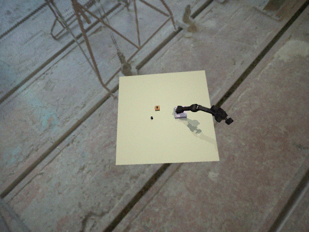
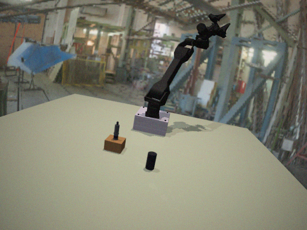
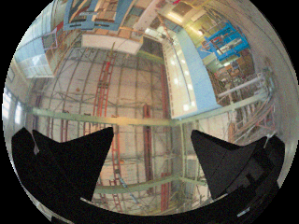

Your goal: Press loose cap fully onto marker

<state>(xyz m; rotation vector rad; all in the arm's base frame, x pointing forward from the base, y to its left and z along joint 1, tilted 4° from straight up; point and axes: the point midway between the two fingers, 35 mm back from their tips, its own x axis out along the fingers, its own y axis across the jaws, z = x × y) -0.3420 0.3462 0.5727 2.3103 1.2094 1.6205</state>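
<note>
The black cap is 660 mm ahead of my gripper tip, 370 mm to the right of it and 660 mm below it. From my gripper tip the other things lie so: orange holder block (560 mm ahead, 500 mm to the right, 670 mm below).
</note>
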